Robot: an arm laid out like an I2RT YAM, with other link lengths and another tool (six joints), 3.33 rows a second.
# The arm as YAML. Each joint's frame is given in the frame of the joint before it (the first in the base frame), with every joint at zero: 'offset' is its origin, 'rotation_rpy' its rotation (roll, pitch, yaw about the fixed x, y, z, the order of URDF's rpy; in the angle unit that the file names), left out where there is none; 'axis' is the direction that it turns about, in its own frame. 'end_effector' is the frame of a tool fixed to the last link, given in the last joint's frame.
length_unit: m
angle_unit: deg
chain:
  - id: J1
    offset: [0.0, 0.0, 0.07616]
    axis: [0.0, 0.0, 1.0]
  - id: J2
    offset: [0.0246, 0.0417, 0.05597]
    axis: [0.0, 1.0, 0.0]
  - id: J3
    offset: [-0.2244, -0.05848, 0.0]
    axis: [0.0, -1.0, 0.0]
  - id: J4
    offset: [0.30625, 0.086, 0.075]
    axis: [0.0, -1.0, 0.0]
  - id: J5
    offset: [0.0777, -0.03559, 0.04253]
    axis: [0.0, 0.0, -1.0]
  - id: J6
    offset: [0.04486, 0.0, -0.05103]
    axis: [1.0, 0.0, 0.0]
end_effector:
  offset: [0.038, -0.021, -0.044]
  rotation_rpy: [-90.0, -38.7, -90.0]
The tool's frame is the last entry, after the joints.
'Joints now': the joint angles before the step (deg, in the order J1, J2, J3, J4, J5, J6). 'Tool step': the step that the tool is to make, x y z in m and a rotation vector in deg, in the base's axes. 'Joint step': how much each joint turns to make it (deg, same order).
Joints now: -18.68, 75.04, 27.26, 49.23, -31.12, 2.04
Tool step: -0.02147, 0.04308, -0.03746, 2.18, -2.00, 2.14
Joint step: 6.03, 2.42, -8.53, 13.66, 4.02, 2.80
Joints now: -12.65, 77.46, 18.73, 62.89, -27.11, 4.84
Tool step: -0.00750, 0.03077, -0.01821, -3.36, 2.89, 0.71
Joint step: 6.46, 0.69, -1.58, -1.84, 5.61, -4.38
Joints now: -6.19, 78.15, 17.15, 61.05, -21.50, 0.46
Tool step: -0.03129, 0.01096, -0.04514, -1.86, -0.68, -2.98
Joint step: 3.20, 11.16, -5.34, 16.72, 6.18, -1.91
